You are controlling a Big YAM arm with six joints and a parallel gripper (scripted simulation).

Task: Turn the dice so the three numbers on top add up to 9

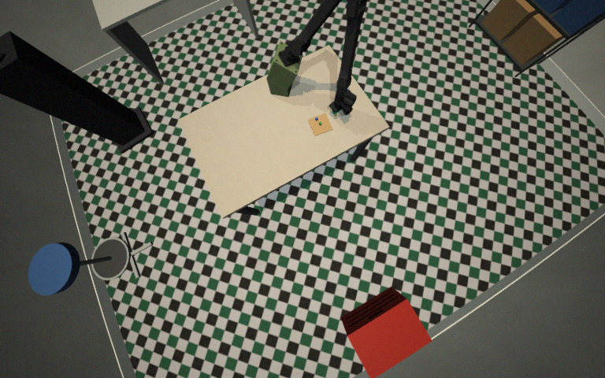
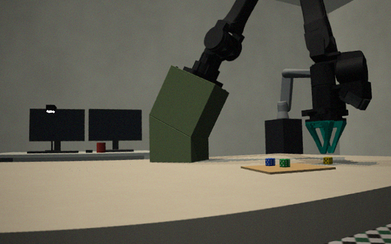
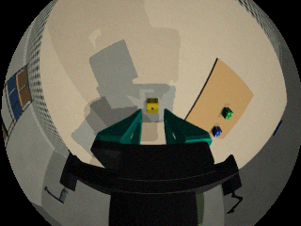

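My hand is 20 mm above the yellow die. From my hand the other things lie so: blue die (50 mm behind, 130 mm to the right, 20 mm below); green die (140 mm to the right, 20 mm below); mat (140 mm to the right, 30 mm below).
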